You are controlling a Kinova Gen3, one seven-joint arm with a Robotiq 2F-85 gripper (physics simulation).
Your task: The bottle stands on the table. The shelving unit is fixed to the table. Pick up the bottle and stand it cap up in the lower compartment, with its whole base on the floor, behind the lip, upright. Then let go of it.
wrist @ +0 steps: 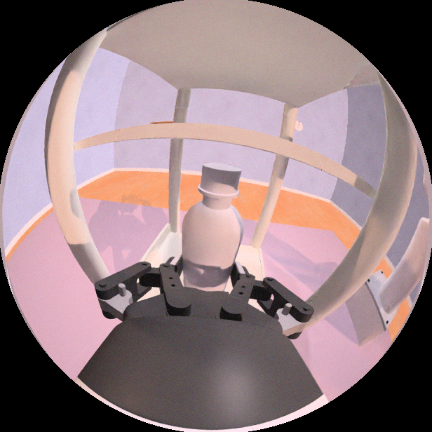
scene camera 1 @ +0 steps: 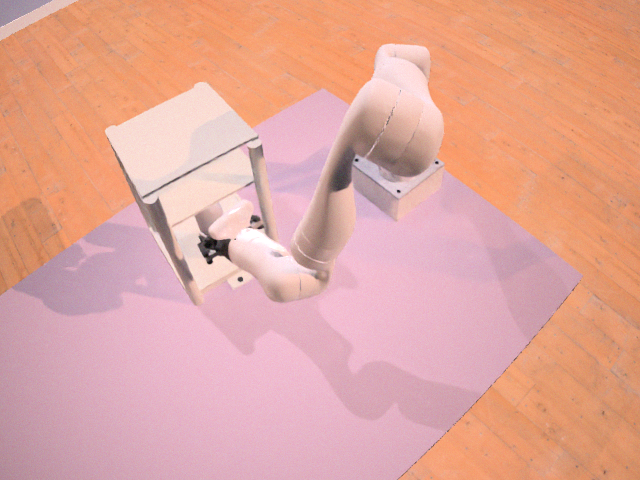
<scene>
In view: my gripper (scene camera 1: 214, 228), a pale bottle (wrist: 212, 229) and a cream shelving unit (scene camera 1: 182, 156).
My gripper is seen too in the wrist view (wrist: 207, 265). The cream shelving unit shows as well in the wrist view (wrist: 234, 52).
</scene>
